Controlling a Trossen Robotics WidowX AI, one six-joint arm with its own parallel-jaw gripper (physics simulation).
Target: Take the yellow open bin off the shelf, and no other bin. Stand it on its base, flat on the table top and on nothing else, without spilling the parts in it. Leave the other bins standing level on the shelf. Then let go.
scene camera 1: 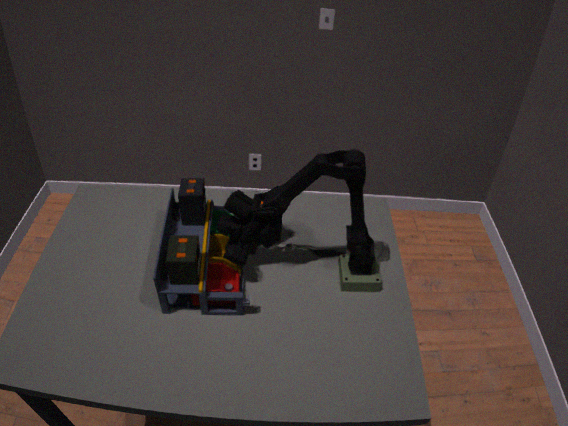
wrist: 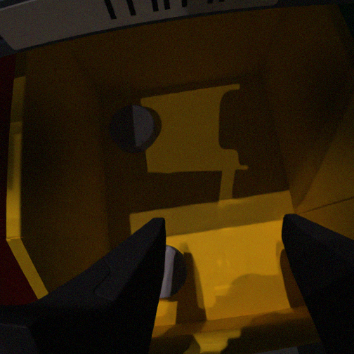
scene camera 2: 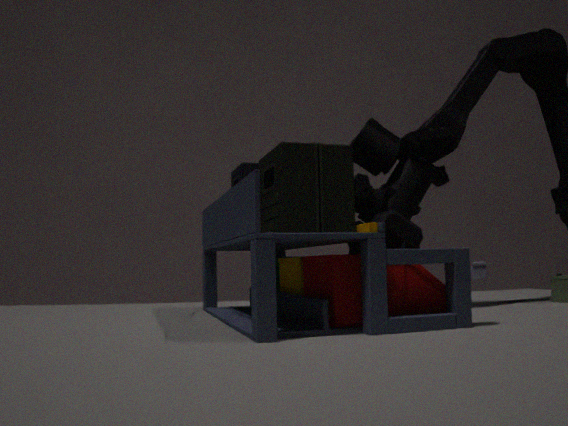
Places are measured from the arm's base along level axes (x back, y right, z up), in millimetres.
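Pixels of known places: gripper, between the fingertips: (scene camera 1: 225,253); arm's base, origin of its link: (scene camera 1: 360,267).
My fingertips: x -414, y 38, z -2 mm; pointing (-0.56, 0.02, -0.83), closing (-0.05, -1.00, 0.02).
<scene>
For each thing: its middle in the pictures, then the offset to it from my fingertips. "pt": a spot on its surface instead.
- yellow open bin, middle of its body: (scene camera 2: 336,284) (scene camera 1: 218,254) dx -20, dy -9, dz +2 mm
- blue-grey shelf, a spot on its surface: (scene camera 2: 263,290) (scene camera 1: 162,304) pt dx -157, dy -217, dz +7 mm
- red bin, middle of its body: (scene camera 2: 372,287) (scene camera 1: 215,284) dx -15, dy -129, dz +2 mm
- olive-dark box, middle of its body: (scene camera 2: 304,193) (scene camera 1: 184,259) dx -95, dy -136, dz +109 mm
- dark box, middle of its body: (scene camera 2: 259,205) (scene camera 1: 192,201) dx -106, dy +95, dz +122 mm
- yellow strip, middle of its body: (scene camera 2: 311,237) (scene camera 1: 205,241) dx -56, dy -20, dz +66 mm
The yellow open bin (scene camera 1: 218,244) (scene camera 2: 290,275) (wrist: 185,130) is on the lower level of the blue-grey shelf (scene camera 1: 165,302) (scene camera 2: 263,290), between the red bin (scene camera 1: 222,276) (scene camera 2: 345,290) (wrist: 6,175) and the green bin (scene camera 1: 220,220). In the wrist view a round grey part (wrist: 135,128) lies towards its back, and another round part (wrist: 172,272) lies nearer its front, partly behind the left finger. My gripper (wrist: 223,226) is open with nothing between its fingers. Its fingertips are over or inside the bin's front half; their exact height is unclear. The arm hides part of the bin in scene camera 1.
An olive-dark box (scene camera 1: 182,260) (scene camera 2: 305,190) and a dark box (scene camera 1: 192,200) (scene camera 2: 242,172) stand on the shelf's upper board. A yellow strip (scene camera 1: 205,250) (scene camera 2: 367,228) runs along its front edge. A white label (wrist: 150,15) is close above the bin's back. The arm's green base (scene camera 1: 361,280) is at the right.
</scene>
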